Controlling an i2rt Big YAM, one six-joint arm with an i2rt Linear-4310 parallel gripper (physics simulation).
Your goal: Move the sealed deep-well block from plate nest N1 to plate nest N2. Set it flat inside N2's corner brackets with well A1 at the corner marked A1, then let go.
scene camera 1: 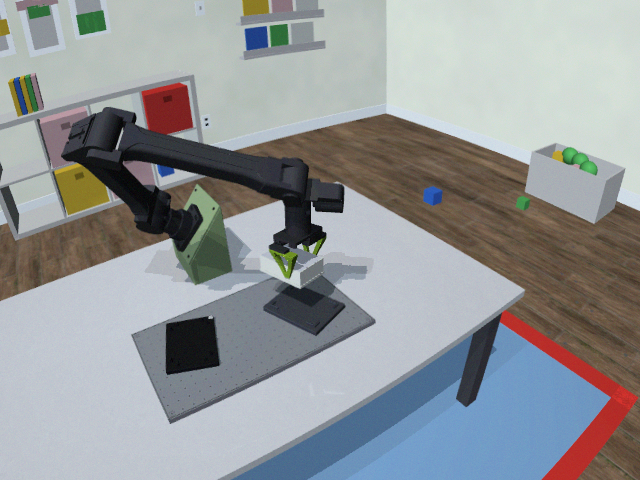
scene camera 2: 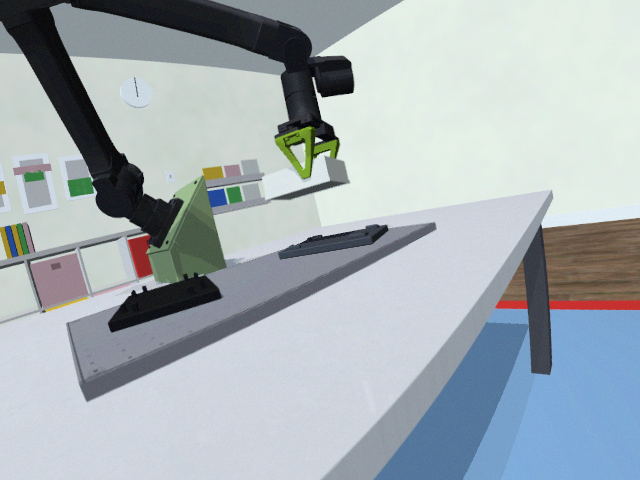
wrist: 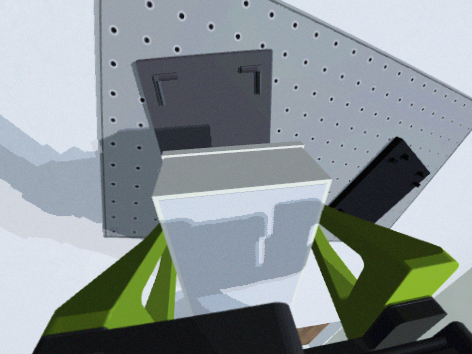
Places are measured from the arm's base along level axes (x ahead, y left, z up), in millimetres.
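Pixels of known places: gripper, fingertip midpoint: (scene camera 1: 299,269) (scene camera 2: 317,180) (wrist: 238,210); arm's base, link origin: (scene camera 1: 189,228) (scene camera 2: 168,224).
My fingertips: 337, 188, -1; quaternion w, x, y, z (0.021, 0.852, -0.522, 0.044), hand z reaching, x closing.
Note:
Ahead of a thing's pixels: the offset from my fingertips to its top centre, as dx, dy, dz. Level surfaces: height alone.
The sealed deep-well block @[-21, -9, +32] (scene camera 1: 312,272) (scene camera 2: 283,184) (wrist: 240,172) is a white box with a smooth pale top. My gripper (scene camera 1: 299,265) (scene camera 2: 319,167) (wrist: 238,210) is shut on its two opposite sides with green fingers. The block hangs in the air, apart from the dark grey nest @[+8, +1, -98] (scene camera 1: 305,310) (scene camera 2: 336,241) (wrist: 210,100), near and partly above it. Two of that nest's corner brackets show in the wrist view; the block hides its near part. A black nest @[+0, -288, -94] (scene camera 1: 191,343) (scene camera 2: 165,302) (wrist: 380,185) has a small white mark at one corner in the first scene view. No N1, N2 or A1 lettering is readable.
Both nests sit on a grey perforated plate @[+11, -147, -115] (scene camera 1: 248,356) (wrist: 125,50) on the white table @[dz -129] (scene camera 1: 403,289) (scene camera 2: 289,392). The arm's green wedge-shaped mount (scene camera 1: 209,253) (scene camera 2: 193,237) stands behind the plate. Shelves, a toy bin (scene camera 1: 573,188) and small cubes are beyond the table.

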